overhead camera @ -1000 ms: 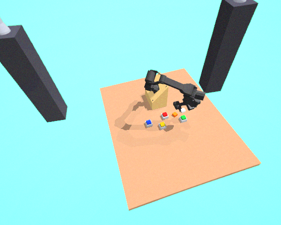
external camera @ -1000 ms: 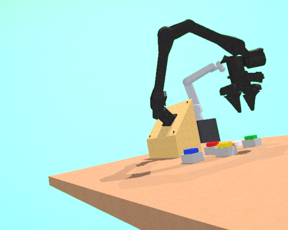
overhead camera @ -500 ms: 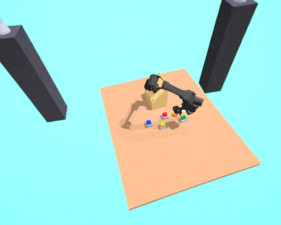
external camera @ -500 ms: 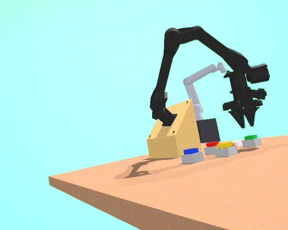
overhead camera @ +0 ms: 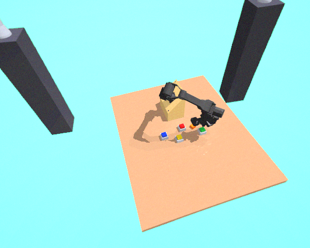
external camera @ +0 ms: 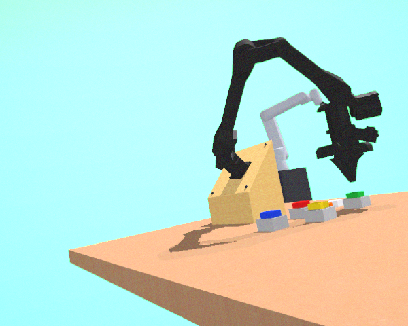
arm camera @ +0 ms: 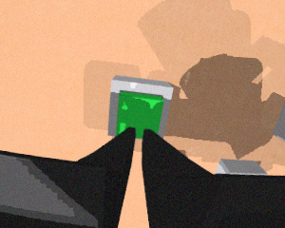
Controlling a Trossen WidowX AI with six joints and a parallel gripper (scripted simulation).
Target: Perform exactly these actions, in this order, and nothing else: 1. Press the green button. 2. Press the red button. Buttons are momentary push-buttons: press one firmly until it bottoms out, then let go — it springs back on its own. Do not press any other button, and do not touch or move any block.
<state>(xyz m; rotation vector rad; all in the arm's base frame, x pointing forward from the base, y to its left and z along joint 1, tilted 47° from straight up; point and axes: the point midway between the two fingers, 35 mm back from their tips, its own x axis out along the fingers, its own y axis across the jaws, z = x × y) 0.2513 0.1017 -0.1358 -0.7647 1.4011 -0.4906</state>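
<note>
My gripper tip is 3 cm above the green button. From my gripper tip the other things lie so: orange block: 6 cm below, 6 cm behind, 5 cm to the right; then white block: 9 cm behind, 6 cm below, 3 cm to the left; then red button: 13 cm to the right, 6 cm behind, 3 cm below.
</note>
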